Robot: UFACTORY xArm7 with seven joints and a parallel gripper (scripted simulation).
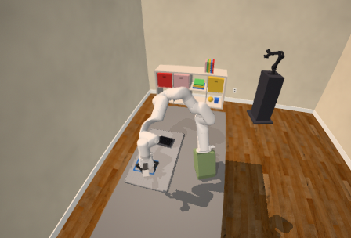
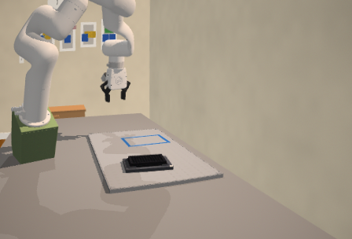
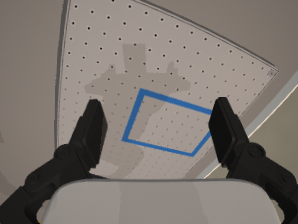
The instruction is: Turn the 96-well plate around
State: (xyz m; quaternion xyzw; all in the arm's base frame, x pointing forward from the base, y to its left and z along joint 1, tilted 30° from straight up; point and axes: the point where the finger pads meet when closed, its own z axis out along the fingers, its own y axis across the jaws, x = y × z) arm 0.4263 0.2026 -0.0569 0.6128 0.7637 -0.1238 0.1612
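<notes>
The black 96-well plate is 80 mm behind my hand, 470 mm to the right of it and 160 mm below it. Also, from my hand: dark plate nest N1 (80 mm behind, 470 mm to the right, 170 mm below).
</notes>
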